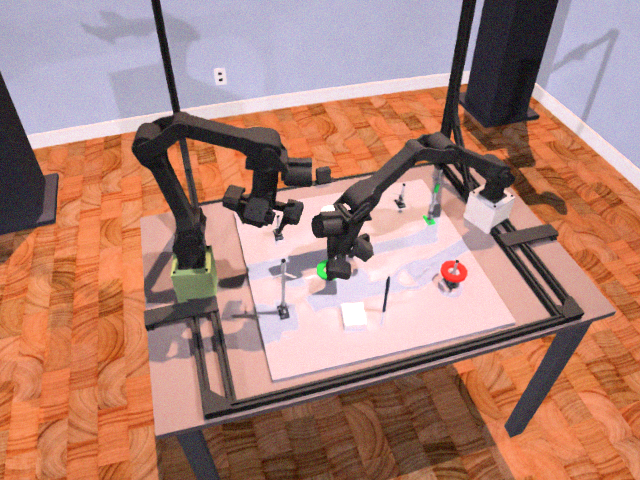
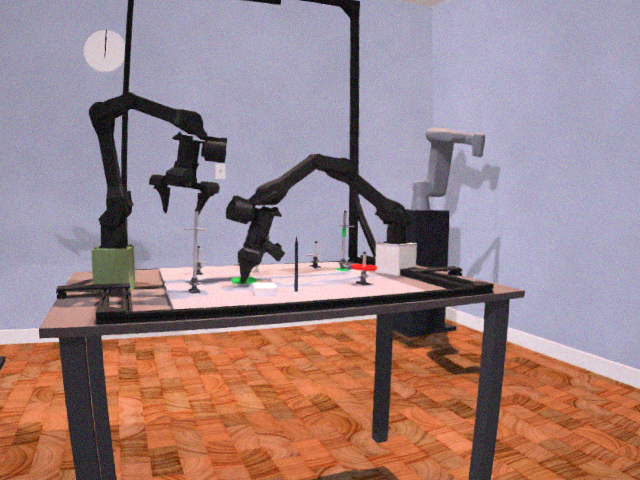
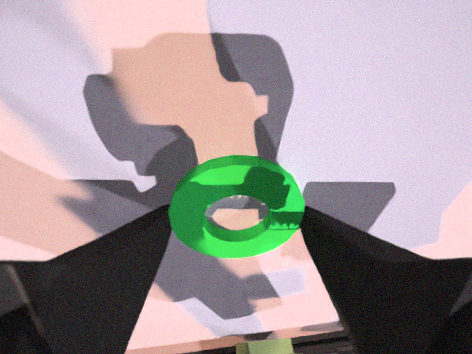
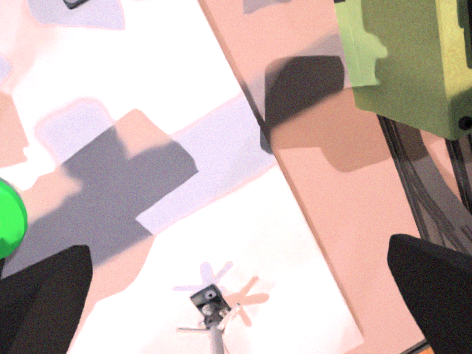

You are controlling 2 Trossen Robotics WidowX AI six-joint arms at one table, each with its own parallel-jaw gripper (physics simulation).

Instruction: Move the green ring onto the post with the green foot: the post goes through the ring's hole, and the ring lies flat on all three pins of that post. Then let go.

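Places are measured from the left arm's base along level axes (x ahead, y left, z up), in centimetres.
Where they show: left gripper, fingertip midpoint: (image 2: 243,281) (image 3: 237,212); right gripper, fingertip midpoint: (image 1: 261,228) (image 2: 180,215) (image 4: 242,254); left arm's base at its link origin: (image 1: 492,194) (image 2: 396,242); right arm's base at its link origin: (image 1: 191,259) (image 2: 113,247).
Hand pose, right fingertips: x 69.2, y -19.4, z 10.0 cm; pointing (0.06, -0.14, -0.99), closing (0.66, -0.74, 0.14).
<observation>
Each offset is from my right fingertips to the top centre of the thing. "*": to the spot under its first point.
The green ring @[dx -15.5, dy +8.1, dz -17.9 cm] (image 1: 322,269) (image 2: 252,280) (image 3: 237,245) (image 4: 11,220) is at the white mat near its middle, low down; whether it touches the mat is hard to tell. My left gripper (image 2: 244,280) (image 3: 237,212) points down at the ring, with one fingertip against each side of its outer edge. The post with the green foot (image 1: 435,202) (image 2: 344,246) stands upright toward the back right, with a green band below its pins; no ring is on it. My right gripper (image 2: 182,210) (image 4: 242,254) is open and empty, high at the left.
The red ring (image 1: 453,271) (image 2: 363,267) is on a short post at the right. A tall post @[* dx +3.0, dy +13.7, dz -6.6 cm] (image 1: 283,284) (image 2: 195,248) stands at the left. Short posts (image 1: 278,233) @[* dx -50.5, dy -0.6, dz -16.9 cm] (image 1: 400,201) stand farther back. A white block @[dx -10.3, dy +24.8, dz -16.8 cm] (image 1: 354,316) (image 2: 265,288) and a thin black rod @[dx -18.1, dy +27.7, dz -4.8 cm] (image 1: 386,294) (image 2: 296,263) are in front.
</observation>
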